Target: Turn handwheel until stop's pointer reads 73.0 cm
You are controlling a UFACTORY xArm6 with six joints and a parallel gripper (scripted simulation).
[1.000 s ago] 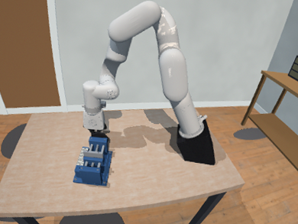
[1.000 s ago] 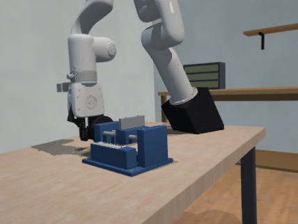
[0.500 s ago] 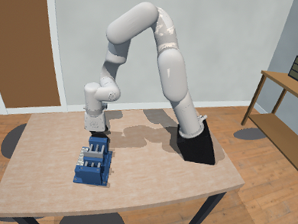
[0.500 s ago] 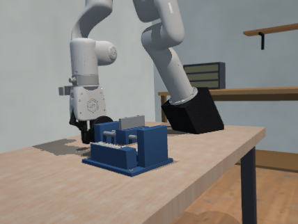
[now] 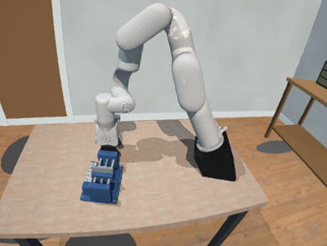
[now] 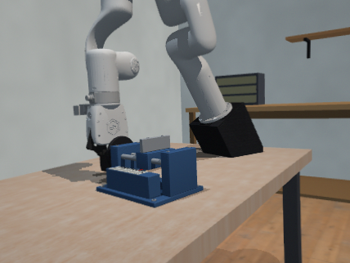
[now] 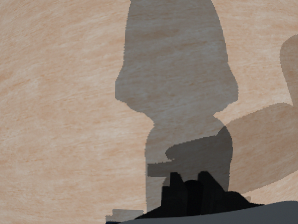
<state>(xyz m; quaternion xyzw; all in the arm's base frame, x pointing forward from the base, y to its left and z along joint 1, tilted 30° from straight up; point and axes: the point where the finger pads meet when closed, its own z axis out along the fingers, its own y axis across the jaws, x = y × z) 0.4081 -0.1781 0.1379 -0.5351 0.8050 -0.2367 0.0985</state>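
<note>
Right now the black handwheel is 2 cm to the left of my hand and 1 cm ahead of it. Round my hand: grey stop block (15 cm to the left, 8 cm ahead, 4 cm above).
</note>
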